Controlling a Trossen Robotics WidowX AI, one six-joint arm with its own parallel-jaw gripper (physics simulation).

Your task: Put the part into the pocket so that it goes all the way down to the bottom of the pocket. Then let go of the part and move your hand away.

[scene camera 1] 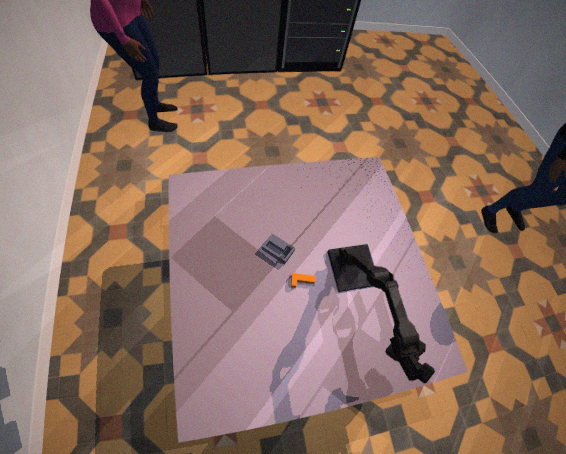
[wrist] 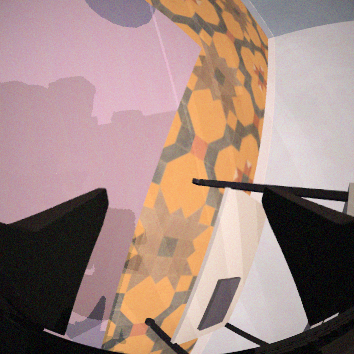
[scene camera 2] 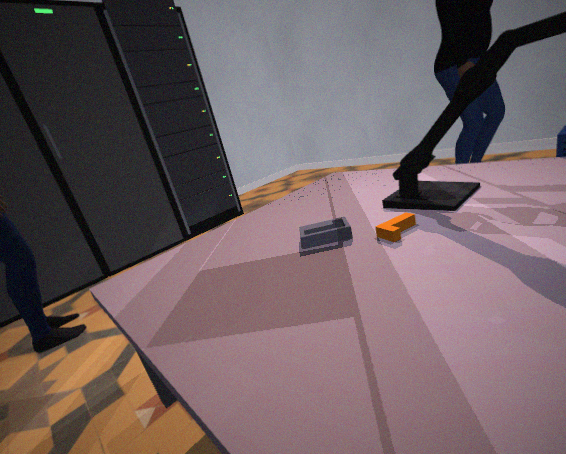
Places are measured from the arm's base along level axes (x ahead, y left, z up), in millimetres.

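Pixels of known places: gripper, between the fingertips: (wrist: 186, 195); arm's base, origin of its link: (scene camera 1: 344, 258) (scene camera 2: 408, 194).
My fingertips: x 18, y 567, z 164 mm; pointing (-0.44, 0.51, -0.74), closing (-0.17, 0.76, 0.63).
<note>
Ahead of a thing's pixels: the offset from my fingertips to its top centre. Level surfaces: height alone.
The orange L-shaped part @(dx +223, dy -528, dz -157 mm) (scene camera 1: 302, 279) (scene camera 2: 392, 229) lies flat on the pink table top. The grey block with the pocket @(dx +274, dy -726, dz -151 mm) (scene camera 1: 284, 256) (scene camera 2: 325, 241) stands on the table a little apart from the part. The pocket shows as a dark recess in the block's top, with no orange in it. My gripper (wrist: 186, 195) is open and empty. In the first scene view its end (scene camera 1: 426, 375) is over the table's near right corner, far from the part and the block. In the second scene view the gripper is out of the frame; neither part nor block shows in the wrist view.
The arm's black base plate (scene camera 1: 345, 282) (scene camera 2: 425, 202) stands on the table @(dz -187 mm) (scene camera 1: 215, 390) (scene camera 2: 280, 400) beside the part. Shadows cross the table. Dark cabinets (scene camera 1: 242, 37) (scene camera 2: 65, 125) and two people stand on the floor around it.
</note>
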